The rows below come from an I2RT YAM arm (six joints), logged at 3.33 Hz.
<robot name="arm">
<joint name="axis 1" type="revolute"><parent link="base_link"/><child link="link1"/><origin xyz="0 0 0.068" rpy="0 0 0"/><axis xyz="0 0 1"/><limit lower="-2.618" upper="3.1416"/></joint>
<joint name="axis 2" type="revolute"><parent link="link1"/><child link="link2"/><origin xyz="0.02 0.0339 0.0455" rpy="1.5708 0 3.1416"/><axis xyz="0 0 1"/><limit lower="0" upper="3.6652"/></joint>
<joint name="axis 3" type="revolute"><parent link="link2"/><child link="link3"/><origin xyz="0.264 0 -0.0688" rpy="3.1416 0 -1.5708"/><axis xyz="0 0 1"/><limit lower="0" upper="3.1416"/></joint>
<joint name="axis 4" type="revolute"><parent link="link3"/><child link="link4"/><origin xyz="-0.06 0.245 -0.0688" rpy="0 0 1.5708"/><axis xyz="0 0 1"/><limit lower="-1.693" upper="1.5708"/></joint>
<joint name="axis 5" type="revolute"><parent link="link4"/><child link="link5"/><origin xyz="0.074 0.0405 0.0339" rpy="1.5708 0 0"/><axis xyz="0 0 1"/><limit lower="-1.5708" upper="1.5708"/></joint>
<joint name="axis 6" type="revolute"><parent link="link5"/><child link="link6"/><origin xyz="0.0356 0 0.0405" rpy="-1.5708 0 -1.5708"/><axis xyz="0 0 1"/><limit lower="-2.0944" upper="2.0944"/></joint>
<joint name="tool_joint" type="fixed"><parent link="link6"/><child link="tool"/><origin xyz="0 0 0" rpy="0 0 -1.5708"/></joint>
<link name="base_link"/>
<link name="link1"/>
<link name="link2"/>
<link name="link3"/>
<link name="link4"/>
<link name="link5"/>
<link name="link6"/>
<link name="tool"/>
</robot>
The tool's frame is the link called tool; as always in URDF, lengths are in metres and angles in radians.
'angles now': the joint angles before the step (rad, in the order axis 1, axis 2, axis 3, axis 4, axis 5, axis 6). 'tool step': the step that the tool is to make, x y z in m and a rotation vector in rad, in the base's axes. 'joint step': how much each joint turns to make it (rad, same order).
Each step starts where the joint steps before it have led.
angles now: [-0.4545 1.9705 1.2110 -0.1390 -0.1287 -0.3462]
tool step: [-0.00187 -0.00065 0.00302 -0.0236 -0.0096 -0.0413]
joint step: [0.0000 -0.0141 -0.0130 0.0202 0.0392 0.0214]
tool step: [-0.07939 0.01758 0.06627 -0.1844 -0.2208 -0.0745]
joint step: [-0.0515 -0.4322 -0.3227 0.1698 0.0585 -0.0298]
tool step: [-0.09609 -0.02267 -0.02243 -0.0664 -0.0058 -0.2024]
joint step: [-0.2556 -0.2285 -0.3014 0.1140 -0.0172 -0.0709]
